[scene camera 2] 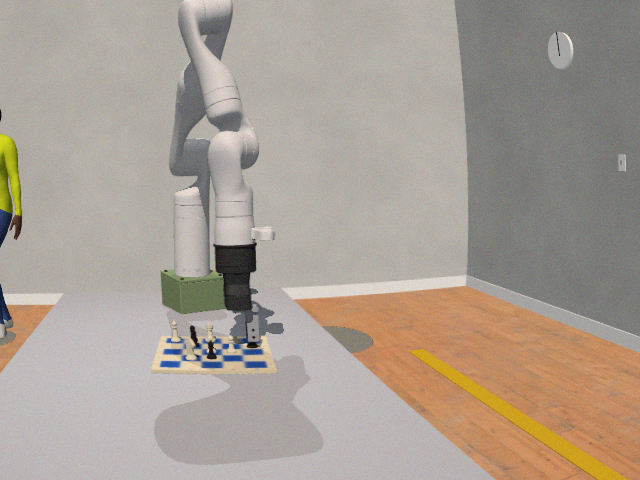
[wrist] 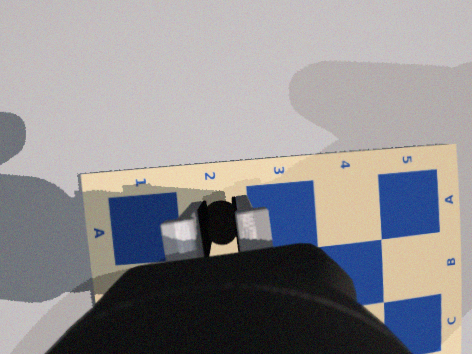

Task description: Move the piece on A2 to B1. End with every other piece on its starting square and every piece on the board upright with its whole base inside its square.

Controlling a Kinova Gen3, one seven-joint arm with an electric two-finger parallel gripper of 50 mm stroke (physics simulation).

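Places are measured from the arm's base along level axes (x left, y back, z up), in millimetres.
Pixels of known places: gripper, between the fingertips: [scene camera 2: 253, 340] [wrist: 221, 219]; arm's base, origin of its link: [scene camera 2: 192, 273].
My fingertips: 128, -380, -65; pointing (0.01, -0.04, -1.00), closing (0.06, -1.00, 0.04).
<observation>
For each thing: its middle in the pictures, then the offset to it from my fingertips, as dx, dy, dz.
- black piece, middle of its body: [wrist: 221, 224] [scene camera 2: 251, 338] -2, +0, +3
- chessboard, middle of its body: [wrist: 290, 343] [scene camera 2: 212, 353] -80, -34, -16
The black piece [scene camera 2: 252, 344] [wrist: 221, 223] is upright between the fingers at square A2; in the wrist view its round dark top shows there. My gripper [scene camera 2: 252, 338] [wrist: 221, 219] is shut on it, one finger toward A1 and the other toward A3. The base looks low at the board in the scene view; whether it touches is too small to tell. The chessboard [scene camera 2: 214, 370] [wrist: 452, 230] lies flat with blue and cream squares. Most of B1, beside A1 in the wrist view, is hidden by the gripper body and shadow.
White pieces [scene camera 2: 175, 331] [scene camera 2: 209, 332] [scene camera 2: 190, 351] [scene camera 2: 231, 345] and black pieces [scene camera 2: 193, 335] [scene camera 2: 210, 351] stand on other squares, the nearest white one left of the gripper in the scene view. The green base block [scene camera 2: 191, 294] is behind the board. A person [scene camera 2: 7, 175] is at the left edge.
</observation>
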